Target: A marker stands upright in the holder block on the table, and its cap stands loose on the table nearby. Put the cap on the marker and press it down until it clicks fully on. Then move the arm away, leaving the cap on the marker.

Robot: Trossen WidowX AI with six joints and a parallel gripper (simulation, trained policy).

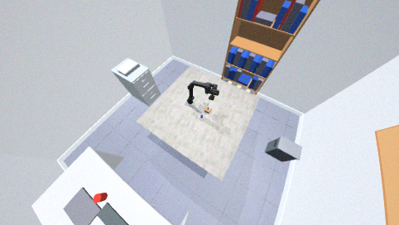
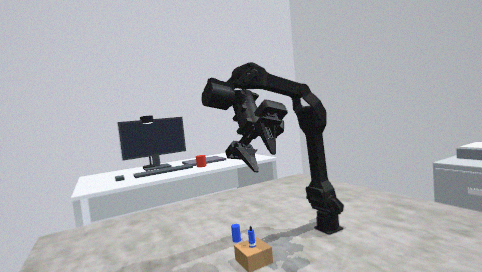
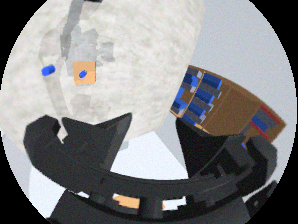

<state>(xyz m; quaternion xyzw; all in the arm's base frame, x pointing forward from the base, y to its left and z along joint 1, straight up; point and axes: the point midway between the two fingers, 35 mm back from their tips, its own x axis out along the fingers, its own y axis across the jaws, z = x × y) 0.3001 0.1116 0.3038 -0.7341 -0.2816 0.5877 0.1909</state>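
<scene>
My gripper tip is 30 mm past the blue cap, 250 mm to the left of it and 250 mm above it. Round my gripper tip: tan holder block 20 mm behind, 120 mm to the right, 260 mm below.
</scene>
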